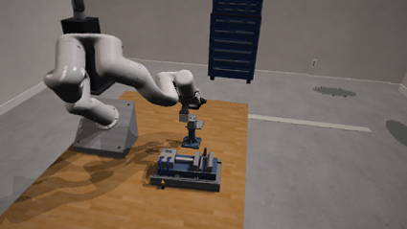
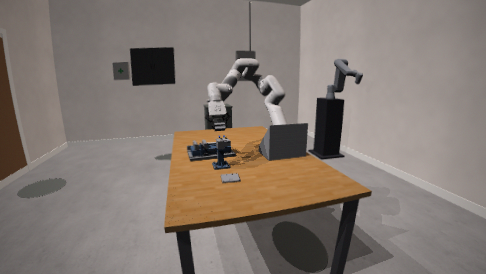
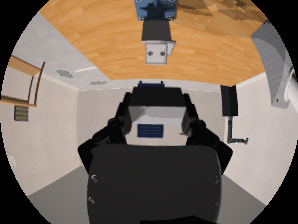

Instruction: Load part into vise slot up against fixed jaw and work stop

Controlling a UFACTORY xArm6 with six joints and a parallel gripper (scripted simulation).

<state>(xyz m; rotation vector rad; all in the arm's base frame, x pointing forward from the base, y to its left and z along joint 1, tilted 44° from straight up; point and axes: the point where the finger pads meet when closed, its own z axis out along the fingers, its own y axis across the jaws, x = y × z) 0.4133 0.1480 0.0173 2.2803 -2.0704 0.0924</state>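
Right now my hand is 10 mm to the right of the part. From my hand the other things lie so: air cylinder (230 mm to the right, 160 mm below, 50 mm behind); air cylinder rod (220 mm to the right, 160 mm below, 30 mm ahead).
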